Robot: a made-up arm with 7 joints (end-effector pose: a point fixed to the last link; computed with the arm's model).
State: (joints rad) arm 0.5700 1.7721 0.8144 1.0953 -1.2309 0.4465 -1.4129
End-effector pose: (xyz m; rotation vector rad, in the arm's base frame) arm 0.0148 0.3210 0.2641 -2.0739 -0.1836 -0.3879
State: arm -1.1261 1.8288 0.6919 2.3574 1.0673 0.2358 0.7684
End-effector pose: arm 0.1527 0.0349 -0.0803 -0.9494 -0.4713 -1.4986
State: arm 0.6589 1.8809 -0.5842 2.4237 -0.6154 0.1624 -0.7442
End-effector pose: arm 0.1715 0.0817 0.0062 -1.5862 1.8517 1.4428
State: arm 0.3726 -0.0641 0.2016 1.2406 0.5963 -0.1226 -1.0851
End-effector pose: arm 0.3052 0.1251 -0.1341 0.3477 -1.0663 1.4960
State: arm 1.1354 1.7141 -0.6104 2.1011 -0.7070 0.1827 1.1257
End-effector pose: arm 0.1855 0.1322 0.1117 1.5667 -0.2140 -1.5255
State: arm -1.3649 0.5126 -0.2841 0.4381 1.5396 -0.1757 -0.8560
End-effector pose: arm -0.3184 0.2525 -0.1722 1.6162 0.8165 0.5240
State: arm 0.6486 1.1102 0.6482 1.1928 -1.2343 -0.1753 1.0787
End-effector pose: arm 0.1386 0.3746 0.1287 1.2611 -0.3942 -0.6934
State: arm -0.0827 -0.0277 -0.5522 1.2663 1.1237 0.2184 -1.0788
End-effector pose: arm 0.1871 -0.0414 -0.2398 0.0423 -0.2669 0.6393
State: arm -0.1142 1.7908 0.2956 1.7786 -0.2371 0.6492 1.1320
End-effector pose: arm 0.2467 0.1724 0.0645 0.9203 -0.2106 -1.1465
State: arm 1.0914 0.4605 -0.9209 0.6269 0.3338 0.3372 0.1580
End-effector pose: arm 0.3719 0.1442 -0.0917 0.3697 -1.0460 -0.5644
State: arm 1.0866 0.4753 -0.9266 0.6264 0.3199 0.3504 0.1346
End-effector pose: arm 0.3706 0.1494 -0.0939 0.4173 -1.0260 -0.5538
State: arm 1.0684 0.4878 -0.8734 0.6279 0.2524 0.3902 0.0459
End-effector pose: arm 0.3692 0.1581 -0.0935 0.5451 -1.0109 -0.4893
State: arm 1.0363 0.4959 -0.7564 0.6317 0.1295 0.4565 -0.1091
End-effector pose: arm 0.3672 0.1708 -0.0906 0.7557 -0.9918 -0.3677
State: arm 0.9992 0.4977 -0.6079 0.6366 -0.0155 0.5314 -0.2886
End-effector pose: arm 0.3642 0.1858 -0.0869 0.9955 -0.9557 -0.2208
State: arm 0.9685 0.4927 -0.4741 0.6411 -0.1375 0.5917 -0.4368
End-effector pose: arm 0.3610 0.1986 -0.0842 1.1884 -0.9097 -0.0947
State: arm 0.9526 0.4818 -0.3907 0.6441 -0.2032 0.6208 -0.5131
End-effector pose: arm 0.3594 0.2046 -0.0825 1.2775 -0.8835 -0.0216
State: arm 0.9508 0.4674 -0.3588 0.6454 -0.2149 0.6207 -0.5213
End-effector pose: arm 0.3599 0.2036 -0.0812 1.2696 -0.8904 0.0014
